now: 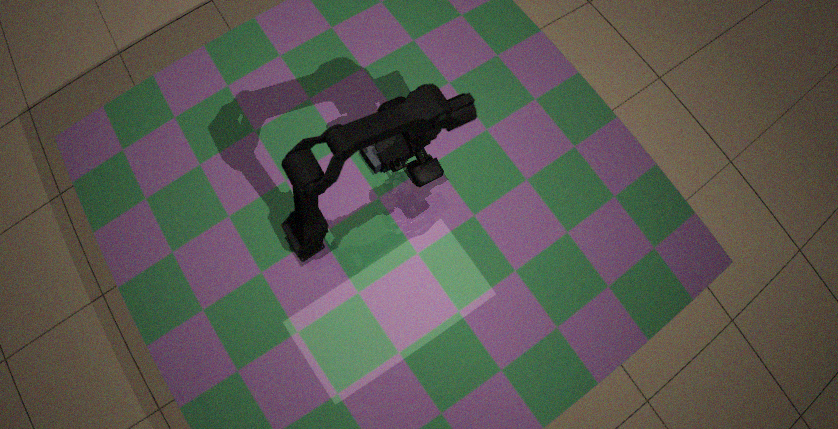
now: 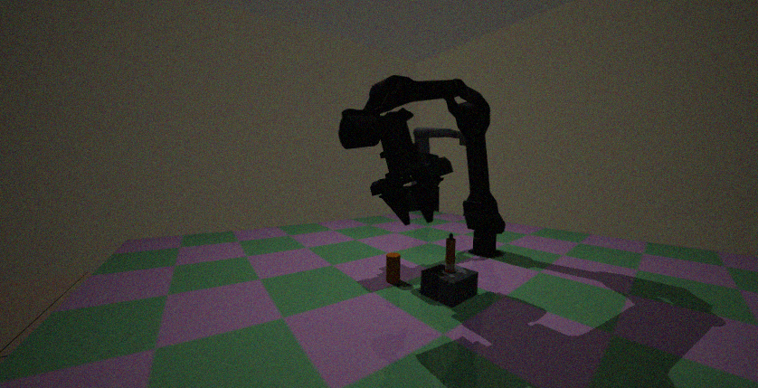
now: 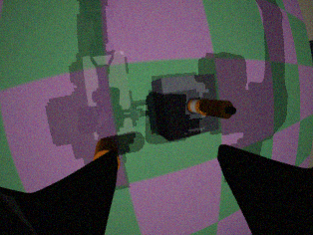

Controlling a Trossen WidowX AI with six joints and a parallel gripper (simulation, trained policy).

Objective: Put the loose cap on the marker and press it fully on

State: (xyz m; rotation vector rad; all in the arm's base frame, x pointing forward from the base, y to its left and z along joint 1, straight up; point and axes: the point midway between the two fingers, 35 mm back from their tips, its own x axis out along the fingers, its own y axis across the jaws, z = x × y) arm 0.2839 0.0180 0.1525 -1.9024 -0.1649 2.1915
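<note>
Now: the orange cap 2 cm ahead of my gripper tip, 4 cm to the right of it and 9 cm below it. From my gripper tip the other things lie so: dark grey holder block (2 cm behind, 6 cm to the left, 10 cm below); then orange marker (2 cm behind, 6 cm to the left, 4 cm below).
</note>
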